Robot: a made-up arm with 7 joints.
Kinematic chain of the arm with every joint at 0, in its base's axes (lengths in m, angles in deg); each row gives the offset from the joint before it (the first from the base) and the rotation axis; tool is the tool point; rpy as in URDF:
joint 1: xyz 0 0 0.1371 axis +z
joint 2: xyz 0 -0.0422 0.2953 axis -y
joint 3: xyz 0 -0.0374 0.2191 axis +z
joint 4: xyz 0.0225 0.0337 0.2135 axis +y
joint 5: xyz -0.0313 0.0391 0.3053 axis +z
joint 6: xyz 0 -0.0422 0.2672 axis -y
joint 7: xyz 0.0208 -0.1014 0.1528 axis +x
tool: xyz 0 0 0 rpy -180 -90 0
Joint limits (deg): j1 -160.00..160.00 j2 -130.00..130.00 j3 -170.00..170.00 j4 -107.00..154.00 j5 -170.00..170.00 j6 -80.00..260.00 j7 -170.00..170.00
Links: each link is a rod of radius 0.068 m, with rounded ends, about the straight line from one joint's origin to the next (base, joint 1, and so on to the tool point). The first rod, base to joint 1, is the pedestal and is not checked.
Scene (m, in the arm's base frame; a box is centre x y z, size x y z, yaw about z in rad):
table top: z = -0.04
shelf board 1: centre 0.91 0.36 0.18 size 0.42 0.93 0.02 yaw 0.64
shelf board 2: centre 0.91 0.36 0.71 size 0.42 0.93 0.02 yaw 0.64
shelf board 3: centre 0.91 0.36 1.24 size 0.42 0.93 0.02 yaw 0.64
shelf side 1: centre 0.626 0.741 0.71 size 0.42 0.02 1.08 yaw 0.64
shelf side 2: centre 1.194 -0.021 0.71 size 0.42 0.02 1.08 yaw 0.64
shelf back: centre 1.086 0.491 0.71 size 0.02 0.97 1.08 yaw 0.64
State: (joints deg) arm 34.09 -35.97 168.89 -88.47 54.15 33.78 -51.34
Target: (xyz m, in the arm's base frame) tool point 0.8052 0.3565 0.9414
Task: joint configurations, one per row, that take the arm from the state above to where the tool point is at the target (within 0.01 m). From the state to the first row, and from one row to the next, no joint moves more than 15 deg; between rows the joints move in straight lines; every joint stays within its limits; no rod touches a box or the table.
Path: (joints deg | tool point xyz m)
1: 31.39 -30.80 169.17 -93.10 46.53 45.81 -51.34 | 0.7307 0.3142 0.4317
2: 28.69 -25.64 169.44 -97.74 38.90 57.84 -51.34 | 0.6710 0.2700 0.4307
3: 25.98 -20.47 169.72 -102.37 31.28 69.88 -51.34 | 0.6074 0.2222 0.4302
4: 23.28 -15.31 170.00 -107.00 23.66 81.91 -51.34 | 0.5414 0.1723 0.4312
5: 24.70 -5.69 170.00 -103.86 32.74 69.84 -51.34 | 0.5866 0.2019 0.5838
6: 26.12 3.93 170.00 -100.72 41.83 57.78 -51.34 | 0.5929 0.2036 0.7603
7: 27.53 13.55 170.00 -97.59 50.91 45.71 -51.34 | 0.5548 0.1700 0.9413
8: 30.09 1.03 168.80 -86.05 53.65 39.71 -51.34 | 0.6467 0.2193 0.9615
9: 32.65 -11.49 167.60 -74.52 56.39 33.70 -51.34 | 0.7320 0.2819 0.9614
10: 35.21 -24.02 166.40 -62.99 59.14 27.70 -51.34 | 0.8052 0.3566 0.9413

